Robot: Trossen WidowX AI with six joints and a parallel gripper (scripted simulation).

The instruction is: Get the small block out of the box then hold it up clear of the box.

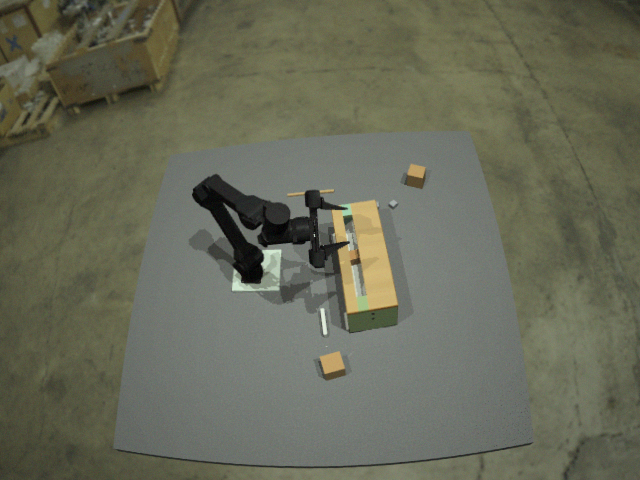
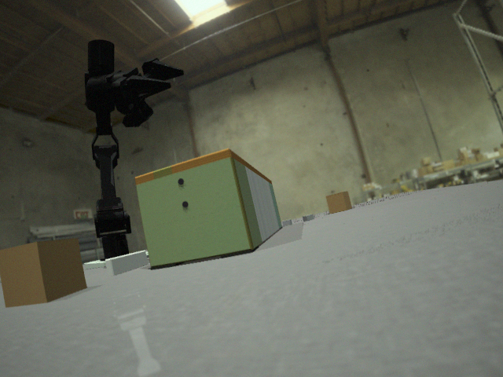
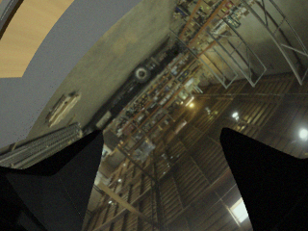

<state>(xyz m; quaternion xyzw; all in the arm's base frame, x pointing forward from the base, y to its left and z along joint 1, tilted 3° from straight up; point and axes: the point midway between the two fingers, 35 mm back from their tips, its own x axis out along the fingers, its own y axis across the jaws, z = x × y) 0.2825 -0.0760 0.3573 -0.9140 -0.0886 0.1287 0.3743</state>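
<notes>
Right now the long box is 1 cm behind my gripper tip, 6 cm to the left of it and 28 cm below it. Round my gripper tip: thin wooden stick: 17 cm behind, 41 cm to the left, 34 cm below.
</notes>
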